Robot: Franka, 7 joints.
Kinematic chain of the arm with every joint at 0, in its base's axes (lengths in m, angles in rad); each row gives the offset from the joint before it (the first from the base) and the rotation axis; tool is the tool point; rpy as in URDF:
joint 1: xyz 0 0 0.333 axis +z
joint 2: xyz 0 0 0 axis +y
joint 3: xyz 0 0 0.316 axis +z
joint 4: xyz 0.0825 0 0 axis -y
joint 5: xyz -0.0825 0 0.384 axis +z
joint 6: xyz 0 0 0 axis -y
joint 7: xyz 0.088 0 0 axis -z
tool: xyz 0 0 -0.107 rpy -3.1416 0 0
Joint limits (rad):
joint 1: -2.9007..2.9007
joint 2: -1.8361..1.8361
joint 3: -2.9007..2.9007
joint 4: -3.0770..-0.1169
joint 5: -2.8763..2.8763
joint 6: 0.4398..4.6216
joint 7: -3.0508..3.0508
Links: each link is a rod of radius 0.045 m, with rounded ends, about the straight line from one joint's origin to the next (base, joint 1, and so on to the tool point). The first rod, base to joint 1, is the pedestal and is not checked.
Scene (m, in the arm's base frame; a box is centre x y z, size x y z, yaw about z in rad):
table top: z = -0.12
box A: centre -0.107 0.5 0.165 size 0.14 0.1 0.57 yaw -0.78
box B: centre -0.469 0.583 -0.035 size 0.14 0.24 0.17 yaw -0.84
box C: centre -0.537 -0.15 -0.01 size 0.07 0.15 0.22 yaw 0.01
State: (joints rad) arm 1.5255 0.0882 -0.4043 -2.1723 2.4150 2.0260 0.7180
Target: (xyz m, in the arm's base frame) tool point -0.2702 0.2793 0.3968
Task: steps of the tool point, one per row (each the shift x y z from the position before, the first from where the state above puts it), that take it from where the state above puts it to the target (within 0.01 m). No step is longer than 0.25 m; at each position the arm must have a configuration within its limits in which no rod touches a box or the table.
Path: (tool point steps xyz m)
1: -0.0875 -0.0157 0.1777
2: -0.0996 -0.0853 0.1641
3: -0.1111 -0.1442 0.1185
4: -0.0636 0.0671 -0.1534
5: -0.0754 -0.0077 -0.1671
6: -0.0485 -0.0779 -0.1584

